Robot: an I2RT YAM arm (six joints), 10 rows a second.
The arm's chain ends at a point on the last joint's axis. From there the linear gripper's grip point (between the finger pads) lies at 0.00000 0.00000 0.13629 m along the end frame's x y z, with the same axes.
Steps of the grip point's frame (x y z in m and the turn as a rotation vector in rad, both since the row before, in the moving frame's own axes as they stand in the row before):
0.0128 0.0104 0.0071 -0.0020 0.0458 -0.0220
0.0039 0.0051 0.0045 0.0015 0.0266 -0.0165
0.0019 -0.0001 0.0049 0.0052 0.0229 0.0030
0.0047 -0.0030 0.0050 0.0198 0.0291 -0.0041
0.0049 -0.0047 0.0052 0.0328 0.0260 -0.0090
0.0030 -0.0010 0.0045 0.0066 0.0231 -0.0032
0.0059 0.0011 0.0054 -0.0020 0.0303 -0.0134
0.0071 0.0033 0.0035 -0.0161 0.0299 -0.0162
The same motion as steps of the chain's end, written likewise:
0.0066 0.0102 0.0072 -0.0020 0.0458 -0.0220
0.0003 0.0053 0.0045 0.0015 0.0266 -0.0165
-0.0012 0.0006 0.0049 0.0052 0.0229 0.0030
0.0007 -0.0003 0.0051 0.0198 0.0291 -0.0041
0.0014 -0.0002 0.0053 0.0328 0.0260 -0.0090
-0.0001 -0.0001 0.0045 0.0066 0.0231 -0.0032
0.0018 0.0009 0.0055 -0.0020 0.0303 -0.0134
0.0030 0.0011 0.0036 -0.0161 0.0299 -0.0162

